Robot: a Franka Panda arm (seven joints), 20 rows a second.
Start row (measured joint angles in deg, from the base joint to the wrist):
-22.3, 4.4, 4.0, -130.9, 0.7, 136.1, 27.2
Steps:
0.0, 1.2, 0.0, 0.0, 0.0, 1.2, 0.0
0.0, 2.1, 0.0, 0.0, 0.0, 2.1, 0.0
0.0, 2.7, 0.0, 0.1, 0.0, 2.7, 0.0
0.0, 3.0, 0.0, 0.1, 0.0, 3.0, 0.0
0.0, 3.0, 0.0, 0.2, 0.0, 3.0, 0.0
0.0, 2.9, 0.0, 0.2, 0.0, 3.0, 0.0
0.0, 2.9, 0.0, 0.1, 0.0, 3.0, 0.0
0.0, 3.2, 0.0, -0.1, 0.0, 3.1, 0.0
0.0, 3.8, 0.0, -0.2, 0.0, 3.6, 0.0
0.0, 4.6, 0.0, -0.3, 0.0, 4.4, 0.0
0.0, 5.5, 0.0, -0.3, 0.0, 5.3, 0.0
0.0, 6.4, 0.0, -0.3, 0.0, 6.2, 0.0
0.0, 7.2, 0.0, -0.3, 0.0, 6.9, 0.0
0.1, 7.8, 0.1, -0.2, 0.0, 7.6, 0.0
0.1, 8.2, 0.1, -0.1, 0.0, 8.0, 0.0
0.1, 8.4, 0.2, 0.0, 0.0, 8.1, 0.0
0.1, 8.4, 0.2, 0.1, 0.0, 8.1, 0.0
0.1, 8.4, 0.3, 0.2, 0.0, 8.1, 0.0
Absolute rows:
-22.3, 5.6, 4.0, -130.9, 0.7, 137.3, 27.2
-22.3, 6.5, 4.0, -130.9, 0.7, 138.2, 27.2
-22.3, 7.1, 4.0, -130.8, 0.7, 138.8, 27.2
-22.3, 7.4, 4.0, -130.8, 0.7, 139.1, 27.2
-22.3, 7.4, 4.0, -130.7, 0.7, 139.1, 27.2
-22.3, 7.3, 4.0, -130.7, 0.7, 139.1, 27.2
-22.3, 7.3, 4.0, -130.8, 0.7, 139.1, 27.2
-22.3, 7.6, 4.0, -131.0, 0.7, 139.2, 27.2
-22.3, 8.2, 4.0, -131.1, 0.7, 139.7, 27.2
-22.3, 9.0, 4.0, -131.2, 0.7, 140.5, 27.2
-22.3, 9.9, 4.0, -131.2, 0.7, 141.4, 27.2
-22.3, 10.8, 4.0, -131.2, 0.7, 142.3, 27.2
-22.3, 11.6, 4.0, -131.2, 0.7, 143.0, 27.2
-22.2, 12.2, 4.1, -131.1, 0.7, 143.7, 27.2
-22.2, 12.6, 4.1, -131.0, 0.7, 144.1, 27.2
-22.2, 12.8, 4.2, -130.9, 0.7, 144.2, 27.2
-22.2, 12.8, 4.2, -130.8, 0.7, 144.2, 27.2
-22.2, 12.8, 4.3, -130.7, 0.7, 144.2, 27.2

